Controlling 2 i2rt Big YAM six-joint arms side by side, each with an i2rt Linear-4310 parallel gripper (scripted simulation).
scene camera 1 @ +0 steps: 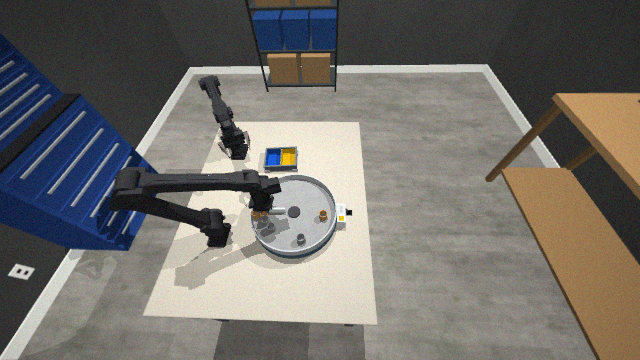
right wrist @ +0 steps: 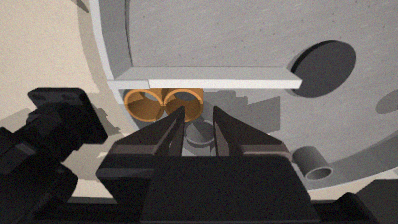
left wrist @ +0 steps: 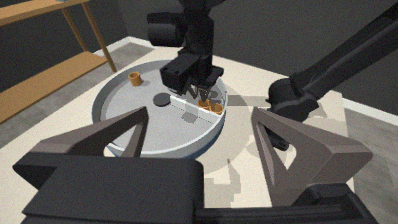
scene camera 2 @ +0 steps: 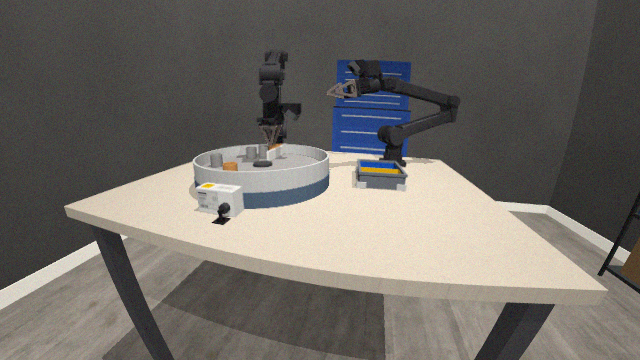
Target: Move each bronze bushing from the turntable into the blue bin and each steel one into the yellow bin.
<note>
In view: the left gripper (left wrist: 199, 112), the right gripper (right wrist: 198, 111), a bronze bushing (right wrist: 136, 103), a bronze bushing (right wrist: 193, 109), a steel bushing (right wrist: 197, 132), a grey bin tray (scene camera 2: 377, 180) and a steel bushing (right wrist: 308, 159).
The right wrist view does not show the grey bin tray: it is out of frame.
</note>
